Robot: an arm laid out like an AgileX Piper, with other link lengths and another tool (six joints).
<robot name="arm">
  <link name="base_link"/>
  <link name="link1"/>
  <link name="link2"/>
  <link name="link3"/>
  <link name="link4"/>
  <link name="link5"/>
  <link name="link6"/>
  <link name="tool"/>
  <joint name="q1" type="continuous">
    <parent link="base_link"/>
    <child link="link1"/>
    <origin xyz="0 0 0.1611" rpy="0 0 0"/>
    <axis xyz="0 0 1"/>
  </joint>
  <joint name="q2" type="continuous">
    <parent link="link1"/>
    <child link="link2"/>
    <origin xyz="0 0 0" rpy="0 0 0"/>
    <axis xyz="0 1 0"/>
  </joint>
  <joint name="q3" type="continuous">
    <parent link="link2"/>
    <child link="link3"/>
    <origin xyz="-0.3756 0 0.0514" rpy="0 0 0"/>
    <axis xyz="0 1 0"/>
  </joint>
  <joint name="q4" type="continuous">
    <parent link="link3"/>
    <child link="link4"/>
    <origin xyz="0.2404 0 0.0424" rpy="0 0 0"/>
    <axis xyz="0.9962 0 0.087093"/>
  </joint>
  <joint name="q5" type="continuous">
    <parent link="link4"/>
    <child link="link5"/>
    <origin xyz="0 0 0" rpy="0 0 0"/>
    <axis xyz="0 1 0"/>
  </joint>
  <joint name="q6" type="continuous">
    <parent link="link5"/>
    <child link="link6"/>
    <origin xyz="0.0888 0 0.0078" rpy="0 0 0"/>
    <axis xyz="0.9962 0 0.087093"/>
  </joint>
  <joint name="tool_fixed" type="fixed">
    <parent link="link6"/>
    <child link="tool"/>
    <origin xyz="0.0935 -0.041 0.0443" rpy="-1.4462 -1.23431 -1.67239"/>
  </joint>
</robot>
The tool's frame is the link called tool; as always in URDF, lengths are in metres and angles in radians. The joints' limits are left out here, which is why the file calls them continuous.
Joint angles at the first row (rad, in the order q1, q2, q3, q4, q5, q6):
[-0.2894 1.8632 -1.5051 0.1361 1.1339 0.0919]
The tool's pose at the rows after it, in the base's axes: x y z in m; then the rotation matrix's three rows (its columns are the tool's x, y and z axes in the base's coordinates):
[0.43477 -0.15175 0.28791], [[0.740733 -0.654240 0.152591], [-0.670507 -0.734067 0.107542], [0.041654 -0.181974 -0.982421]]
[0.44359 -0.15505 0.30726], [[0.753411 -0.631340 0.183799], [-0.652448 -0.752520 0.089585], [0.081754 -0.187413 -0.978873]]
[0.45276 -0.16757 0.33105], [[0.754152 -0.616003 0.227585], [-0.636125 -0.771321 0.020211], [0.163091 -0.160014 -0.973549]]
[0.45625 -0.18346 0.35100], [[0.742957 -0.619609 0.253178], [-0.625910 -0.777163 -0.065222], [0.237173 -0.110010 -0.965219]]
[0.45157 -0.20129 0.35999], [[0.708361 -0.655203 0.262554], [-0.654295 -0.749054 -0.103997], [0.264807 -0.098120 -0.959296]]
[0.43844 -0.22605 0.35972], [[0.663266 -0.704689 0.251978], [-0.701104 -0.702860 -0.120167], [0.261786 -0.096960 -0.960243]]
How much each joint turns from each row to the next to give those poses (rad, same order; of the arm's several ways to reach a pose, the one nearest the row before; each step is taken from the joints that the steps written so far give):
[0.0000 0.0000 -0.0391 -0.0001 0.0470 -0.0218]
[0.0000 0.0000 -0.0683 -0.0096 0.0317 -0.0168]
[0.0000 0.0000 -0.0717 -0.0572 0.0075 -0.0018]
[-0.0018 0.0000 -0.0528 -0.0784 0.0024 0.0132]
[-0.0261 0.0000 -0.0247 -0.0295 0.0037 0.0244]
[-0.0540 0.0000 -0.0002 -0.0045 0.0041 0.0144]

